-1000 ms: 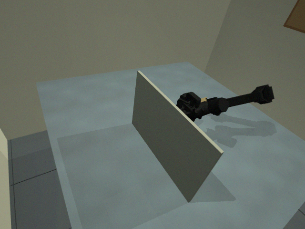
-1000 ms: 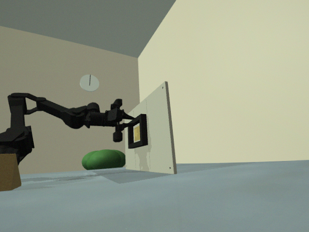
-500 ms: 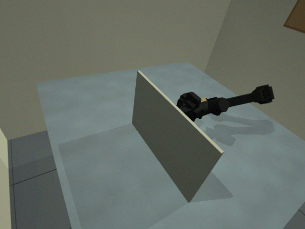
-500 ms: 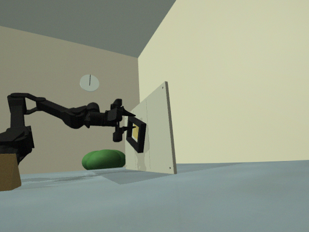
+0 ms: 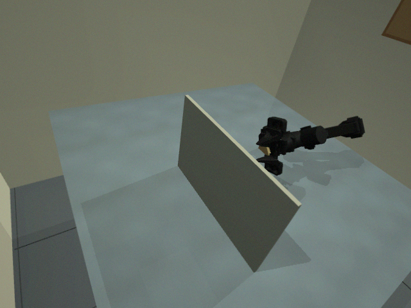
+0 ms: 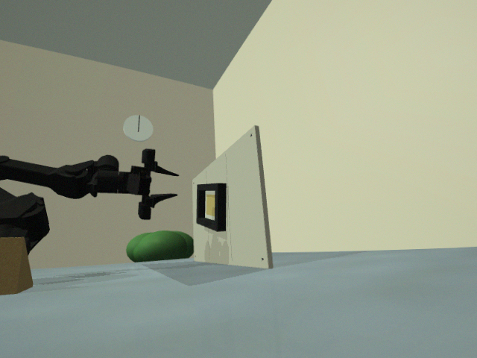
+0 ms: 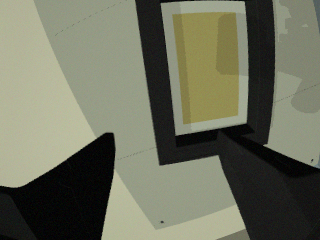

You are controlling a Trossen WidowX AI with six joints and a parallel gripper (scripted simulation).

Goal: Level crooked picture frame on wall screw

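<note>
Right now the picture frame is 110 mm ahead of my gripper tip and 60 mm below it. Also, from my gripper tip: wall panel 120 mm ahead, 70 mm below, 10 mm to the right.
</note>
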